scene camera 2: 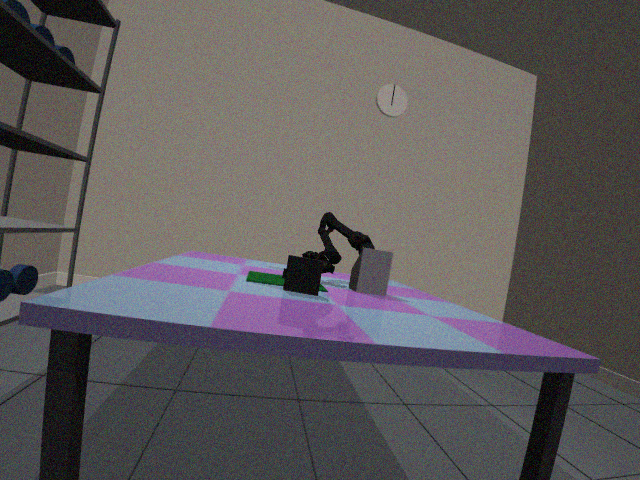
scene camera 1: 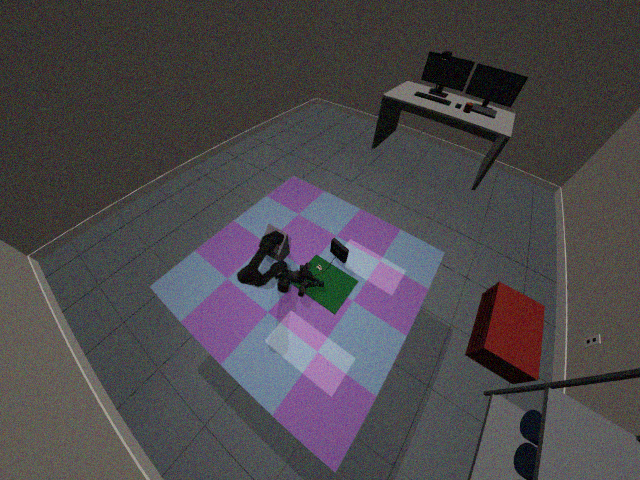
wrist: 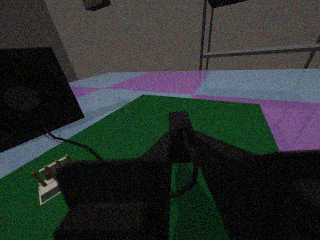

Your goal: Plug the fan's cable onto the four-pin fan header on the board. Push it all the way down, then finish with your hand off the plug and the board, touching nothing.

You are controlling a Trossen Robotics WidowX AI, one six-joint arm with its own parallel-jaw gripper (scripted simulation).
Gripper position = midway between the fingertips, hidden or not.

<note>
In view: my gripper (wrist: pixel 180 136), a dark fan plug (wrist: pixel 178 121) and a black fan (scene camera 2: pixel 303 275).
</note>
